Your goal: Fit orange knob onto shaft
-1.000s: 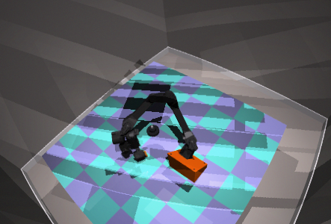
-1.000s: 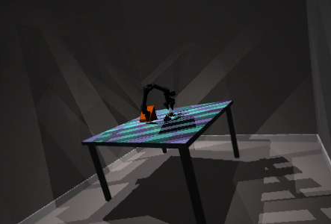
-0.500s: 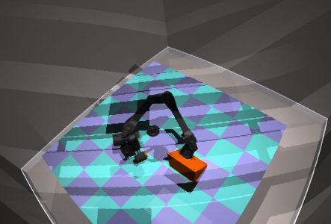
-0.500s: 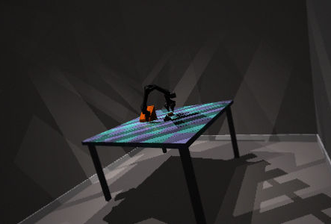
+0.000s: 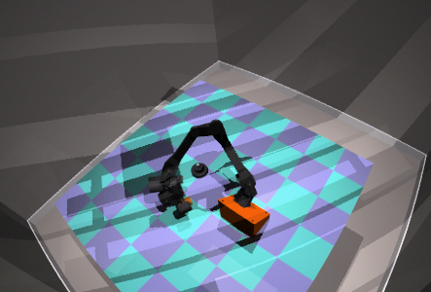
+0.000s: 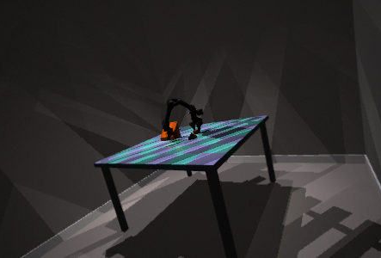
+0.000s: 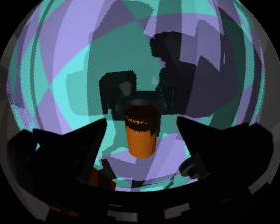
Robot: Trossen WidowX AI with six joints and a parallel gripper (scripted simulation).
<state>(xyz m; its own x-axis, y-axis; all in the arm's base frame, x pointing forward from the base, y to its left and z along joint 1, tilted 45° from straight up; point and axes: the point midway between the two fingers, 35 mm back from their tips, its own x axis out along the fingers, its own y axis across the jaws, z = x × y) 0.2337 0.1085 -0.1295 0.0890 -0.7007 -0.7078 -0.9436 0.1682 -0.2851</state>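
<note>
Now: the orange knob right at my gripper tip. From my gripper tip the other things lie so: dark round pedestal: 9 cm ahead, 19 cm to the right, 1 cm above.
</note>
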